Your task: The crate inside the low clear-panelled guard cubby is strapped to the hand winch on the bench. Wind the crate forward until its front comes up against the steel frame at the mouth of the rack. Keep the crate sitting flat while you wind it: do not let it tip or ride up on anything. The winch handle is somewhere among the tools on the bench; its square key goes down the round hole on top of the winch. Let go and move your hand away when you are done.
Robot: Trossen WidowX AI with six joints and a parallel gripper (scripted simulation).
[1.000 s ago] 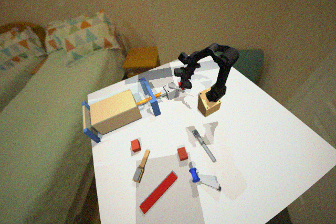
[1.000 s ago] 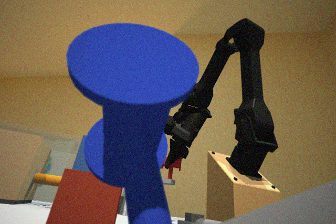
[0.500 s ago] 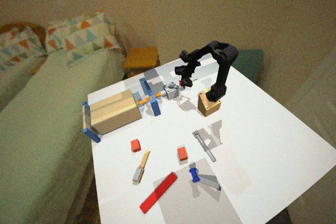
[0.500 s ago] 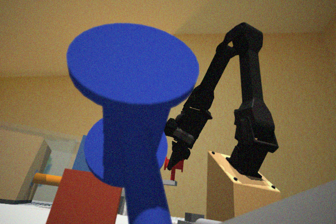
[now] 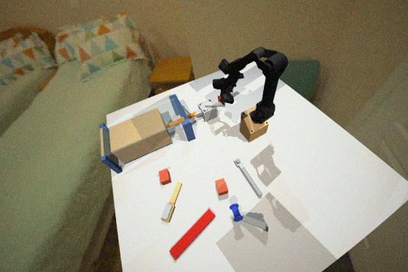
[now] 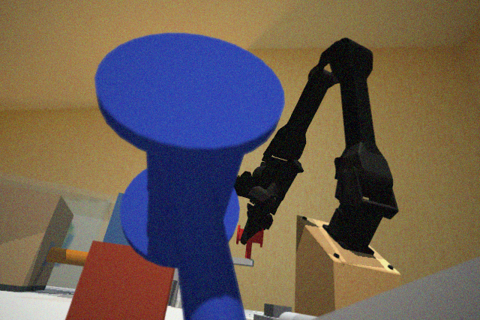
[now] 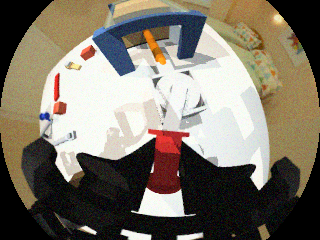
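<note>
Now: gripper tip 230 mm short of the mouth frame, 60 mm to the left of it and 30 mm above it. Round my gripper tip: grey winch (50 mm ahead, 60 mm to the right, 100 mm below); then grey crank arm (20 mm ahead, 10 mm to the right, 30 mm below); then red grip (10 mm behind, 10 mm to the left).
</note>
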